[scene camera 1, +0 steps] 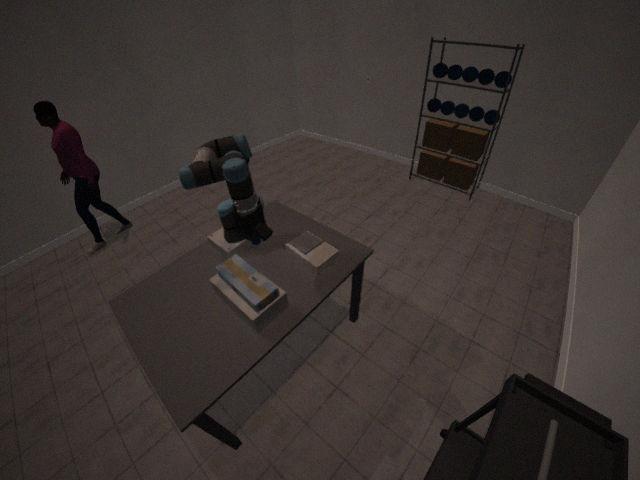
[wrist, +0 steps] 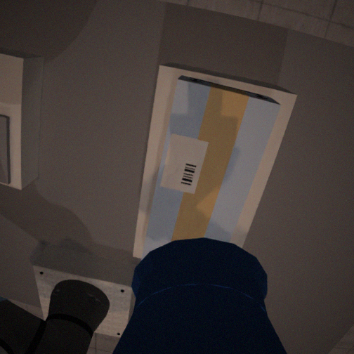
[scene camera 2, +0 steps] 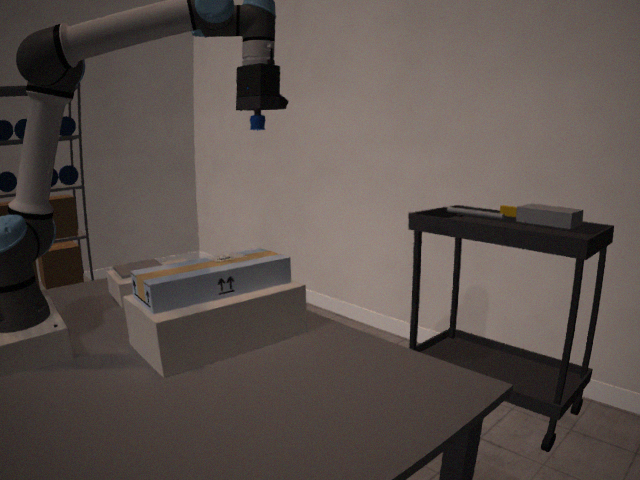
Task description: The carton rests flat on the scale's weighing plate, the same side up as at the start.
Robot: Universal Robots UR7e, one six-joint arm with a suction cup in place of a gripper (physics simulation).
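Frame: origin at the arm's base, x left, y back, z up, level; centimetres.
Where they show: hand, tool point: (scene camera 1: 256,241) (scene camera 2: 257,129); arm's base, link origin: (scene camera 1: 236,235) (scene camera 2: 19,319).
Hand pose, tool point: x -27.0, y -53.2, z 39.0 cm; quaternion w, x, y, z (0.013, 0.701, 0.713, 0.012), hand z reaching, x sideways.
Each offset is from my tool point to the top centre of the thing. Level surfaces: height alone.
The carton {dx -0.3, dy +15.1, dz -28.7 cm} (scene camera 1: 248,281) (scene camera 2: 217,284) (wrist: 255,140), long and light blue with yellow tape, a barcode label on top and two up arrows on its side, lies flat on a beige block {dx -0.9, dy +15.6, dz -34.7 cm} (scene camera 1: 271,312) (scene camera 2: 232,333) (wrist: 154,150). The scale {dx +42.3, dy +7.0, dz -37.6 cm} (scene camera 1: 323,254) (scene camera 2: 114,289) (wrist: 15,150) is a low whitish box on the table; its grey weighing plate {dx +43.2, dy +11.4, dz -37.6 cm} (scene camera 1: 306,241) (scene camera 2: 136,268) (wrist: 4,150) bears nothing. My gripper (scene camera 1: 256,240) (scene camera 2: 257,122) (wrist: 200,260), a blue suction cup pointing down, is open and holds nothing. It hangs high above the table, well clear of the carton.
The arm's base plate (scene camera 1: 222,239) (wrist: 117,305) sits on the table {dz -46.2 cm} (scene camera 1: 180,351) (scene camera 2: 289,413) near the block. A dark cart (scene camera 2: 496,233) bears a grey box (scene camera 2: 547,215). A shelf rack (scene camera 1: 475,43) stands by the wall. A person (scene camera 1: 74,149) is beyond the table.
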